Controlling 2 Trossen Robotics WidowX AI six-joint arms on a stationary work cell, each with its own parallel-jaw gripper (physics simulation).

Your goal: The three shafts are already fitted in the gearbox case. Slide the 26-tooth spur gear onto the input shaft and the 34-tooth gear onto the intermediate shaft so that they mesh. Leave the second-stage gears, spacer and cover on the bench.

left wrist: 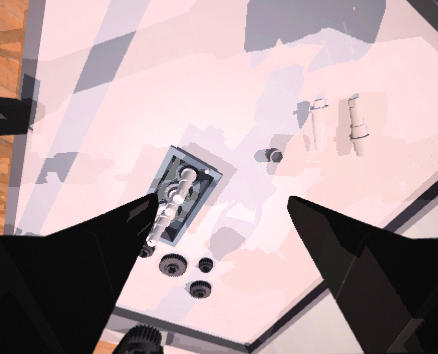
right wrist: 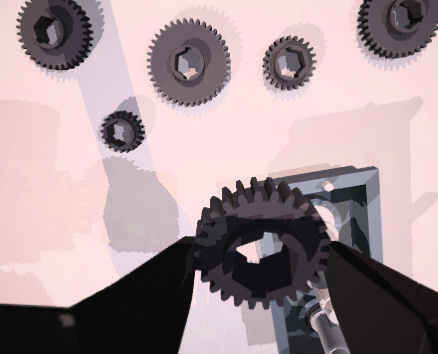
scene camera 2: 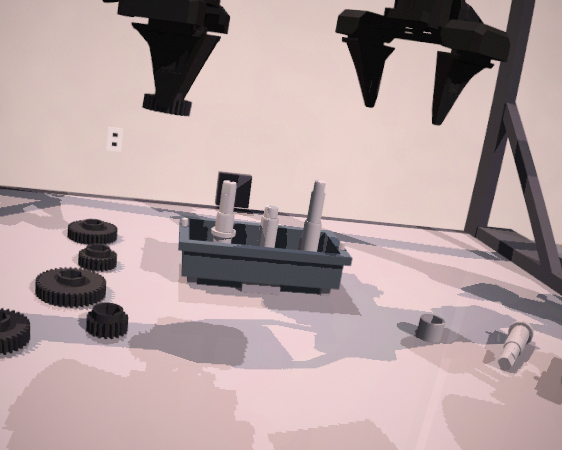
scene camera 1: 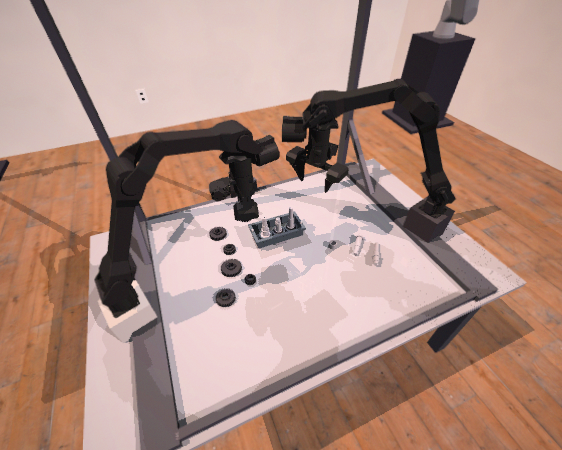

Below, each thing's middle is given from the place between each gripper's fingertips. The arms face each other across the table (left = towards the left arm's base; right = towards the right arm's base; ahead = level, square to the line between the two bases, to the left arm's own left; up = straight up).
Right now the grey gearbox case (scene camera 2: 218,264) is 170 mm below my left hand, 120 mm to the right of it and 20 mm behind it.
Now: right hand 150 mm above the grey gearbox case, 110 mm to the right of it and 50 mm past it.
